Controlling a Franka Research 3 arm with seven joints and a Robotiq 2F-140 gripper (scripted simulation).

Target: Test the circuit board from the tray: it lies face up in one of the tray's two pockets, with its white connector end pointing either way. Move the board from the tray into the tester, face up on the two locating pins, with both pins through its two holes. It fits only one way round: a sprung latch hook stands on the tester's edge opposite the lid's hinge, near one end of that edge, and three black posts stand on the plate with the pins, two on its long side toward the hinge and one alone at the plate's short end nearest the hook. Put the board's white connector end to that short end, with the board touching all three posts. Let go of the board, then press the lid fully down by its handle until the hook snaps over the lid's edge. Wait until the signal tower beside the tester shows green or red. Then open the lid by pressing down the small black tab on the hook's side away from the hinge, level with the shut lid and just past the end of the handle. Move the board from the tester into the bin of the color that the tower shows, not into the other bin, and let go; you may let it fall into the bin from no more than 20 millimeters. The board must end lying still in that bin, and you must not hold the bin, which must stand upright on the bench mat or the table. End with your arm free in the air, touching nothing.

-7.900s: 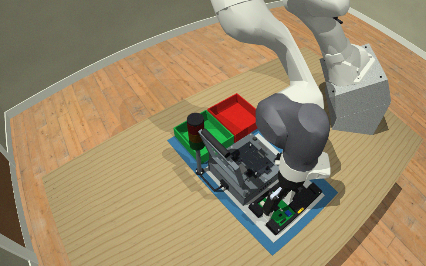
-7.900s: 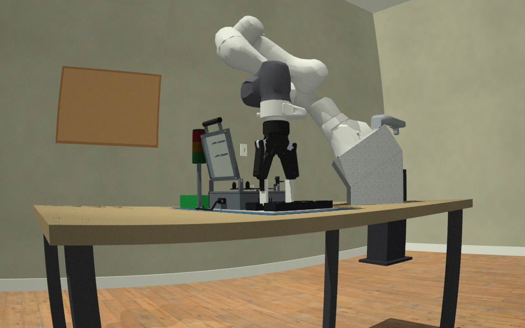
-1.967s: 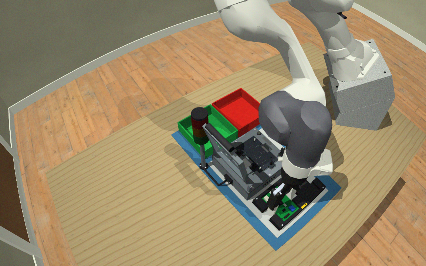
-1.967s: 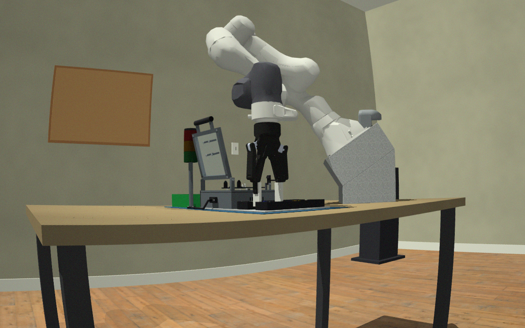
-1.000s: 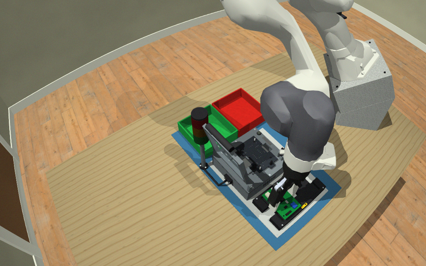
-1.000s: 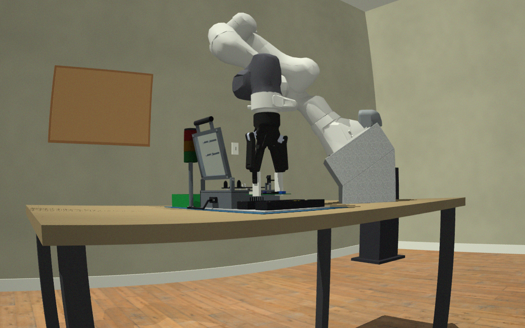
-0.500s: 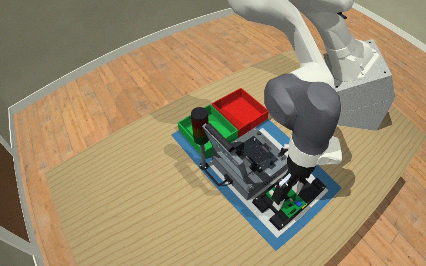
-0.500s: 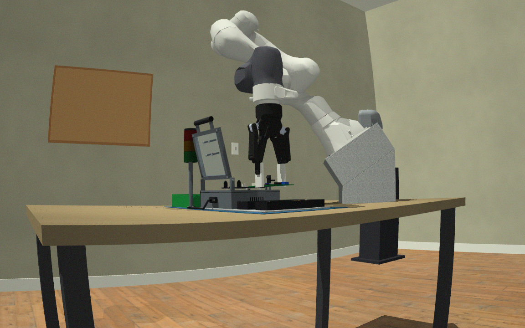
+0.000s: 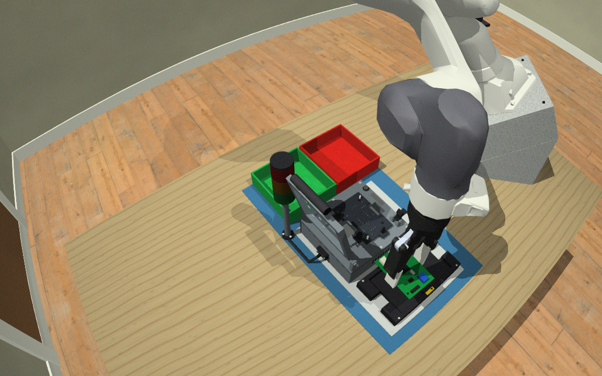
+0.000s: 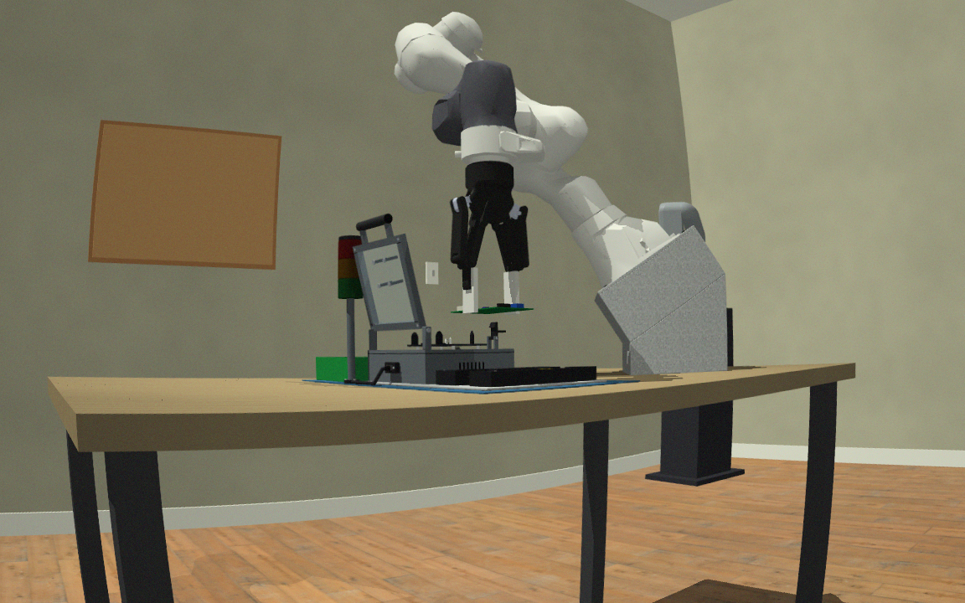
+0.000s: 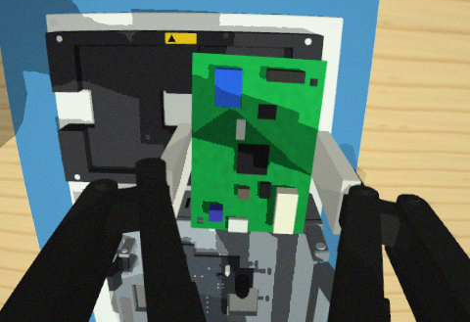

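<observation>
Now: the green circuit board 20 mm below my hand. The rest, counted from my hand: clear lid: 110 mm ahead, 160 mm to the right, 40 mm above; latch hook: 90 mm behind, 130 mm to the right, 50 mm below; tester plate: 10 mm behind, 170 mm to the right, 70 mm below.
</observation>
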